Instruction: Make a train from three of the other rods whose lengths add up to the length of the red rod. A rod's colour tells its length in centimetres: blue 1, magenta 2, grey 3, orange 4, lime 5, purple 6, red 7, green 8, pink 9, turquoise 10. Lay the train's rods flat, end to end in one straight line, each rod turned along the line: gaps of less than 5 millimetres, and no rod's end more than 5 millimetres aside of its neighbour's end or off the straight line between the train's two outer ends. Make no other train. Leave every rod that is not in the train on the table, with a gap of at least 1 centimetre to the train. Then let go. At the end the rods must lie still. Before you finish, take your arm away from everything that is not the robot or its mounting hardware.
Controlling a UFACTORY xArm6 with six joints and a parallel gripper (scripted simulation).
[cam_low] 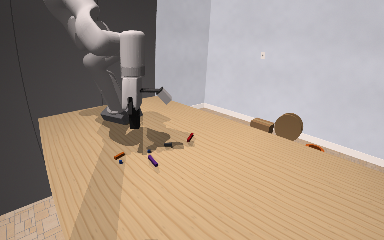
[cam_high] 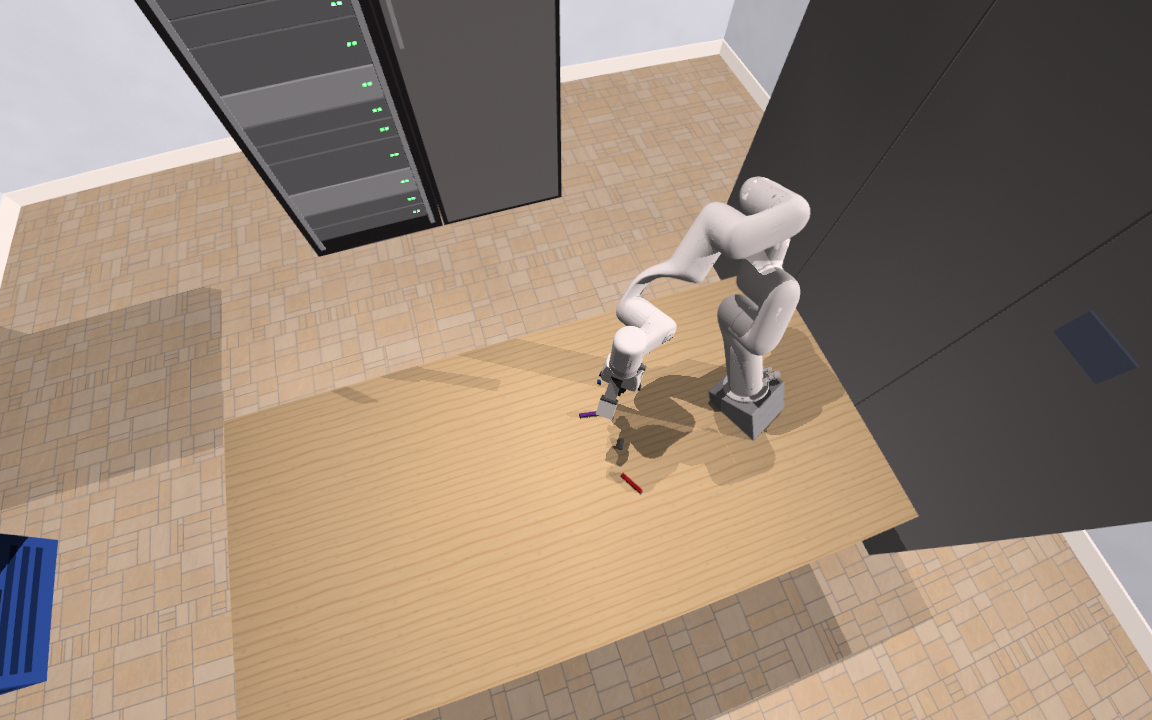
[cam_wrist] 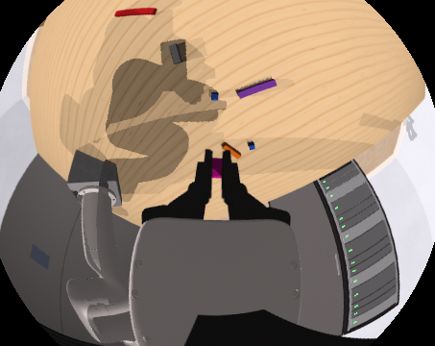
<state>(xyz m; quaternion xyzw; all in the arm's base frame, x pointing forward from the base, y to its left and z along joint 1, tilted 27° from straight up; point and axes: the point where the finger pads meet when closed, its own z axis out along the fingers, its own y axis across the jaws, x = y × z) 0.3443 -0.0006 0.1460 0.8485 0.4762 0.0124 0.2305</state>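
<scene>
My gripper is now 120 mm above the purple rod, 80 mm short of it and 20 mm to the right of it. Also, from my hand: orange rod: 120 mm below, 70 mm to the right, 10 mm behind; magenta rod: 20 mm below, 10 mm to the right; grey rod: 120 mm to the left, 120 mm below, 10 mm ahead.
</scene>
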